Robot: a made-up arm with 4 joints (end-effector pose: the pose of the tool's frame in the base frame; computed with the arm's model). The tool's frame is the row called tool. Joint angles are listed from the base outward.
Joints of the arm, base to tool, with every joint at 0 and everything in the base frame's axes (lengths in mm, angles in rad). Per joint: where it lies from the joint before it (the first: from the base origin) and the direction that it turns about. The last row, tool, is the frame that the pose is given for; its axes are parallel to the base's.
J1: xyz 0 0 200 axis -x
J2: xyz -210 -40 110 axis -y
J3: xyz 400 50 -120 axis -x
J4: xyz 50 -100 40 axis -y
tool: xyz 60 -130 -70
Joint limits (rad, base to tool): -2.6..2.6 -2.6..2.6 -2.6..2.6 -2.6..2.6
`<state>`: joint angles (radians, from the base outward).
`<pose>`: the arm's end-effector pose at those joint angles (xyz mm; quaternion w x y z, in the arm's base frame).
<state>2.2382 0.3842 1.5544 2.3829</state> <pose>169.4 216.3 -146.5 0.2833 0.2850 -0.2250 -0.8876</pose>
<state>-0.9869 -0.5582 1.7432 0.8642</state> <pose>302.7 126.4 223.2 0.8348 -0.2094 -0.3230 0.3935</pose>
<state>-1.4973 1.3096 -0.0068 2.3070</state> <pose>-100.4 -573.2 20.7 0.1744 0.1580 0.7109 0.6627</pose>
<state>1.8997 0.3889 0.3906 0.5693</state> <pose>295.7 343.5 291.5 0.3493 -0.8205 -0.2489 0.3780</pose>
